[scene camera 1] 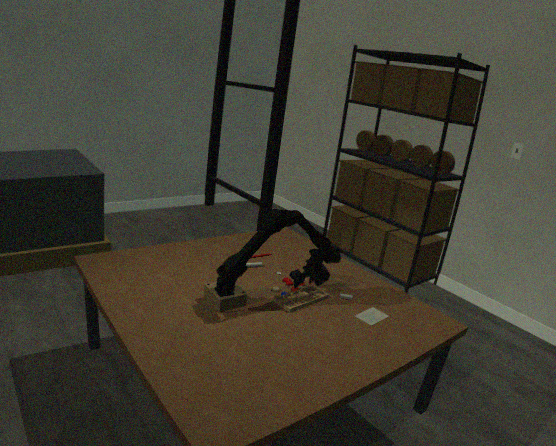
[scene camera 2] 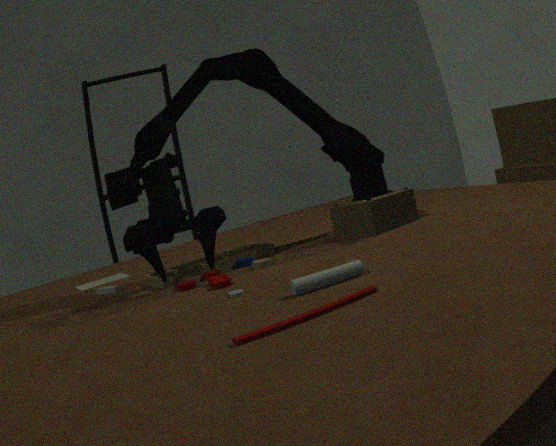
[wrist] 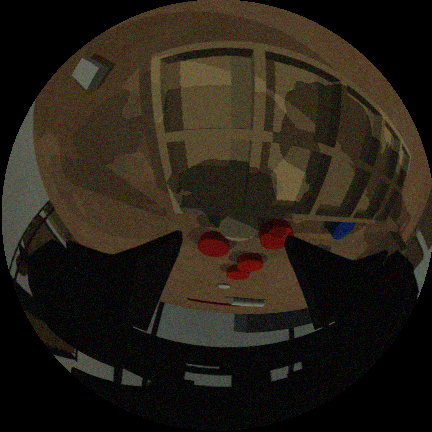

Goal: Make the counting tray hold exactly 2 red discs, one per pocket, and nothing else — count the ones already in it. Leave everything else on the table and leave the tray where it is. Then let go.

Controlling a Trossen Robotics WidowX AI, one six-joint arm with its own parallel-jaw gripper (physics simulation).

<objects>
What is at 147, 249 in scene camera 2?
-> My gripper.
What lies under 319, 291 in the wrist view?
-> My gripper.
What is my gripper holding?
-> Nothing.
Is my gripper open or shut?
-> Open.
</objects>
